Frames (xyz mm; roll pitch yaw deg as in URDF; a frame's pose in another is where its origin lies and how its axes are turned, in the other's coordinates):
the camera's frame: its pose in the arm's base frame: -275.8 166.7 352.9 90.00 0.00 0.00
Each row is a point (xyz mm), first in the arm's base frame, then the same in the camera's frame.
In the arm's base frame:
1: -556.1 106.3 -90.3
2: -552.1 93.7 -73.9
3: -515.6 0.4 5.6
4: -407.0 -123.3 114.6
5: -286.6 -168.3 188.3
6: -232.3 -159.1 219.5
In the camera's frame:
1: -280.3 -443.2 60.4
2: -276.3 -426.8 73.0
3: -239.8 -347.3 166.3
4: -131.2 -238.3 290.0
5: -10.8 -164.6 335.0
6: 43.5 -133.4 325.8

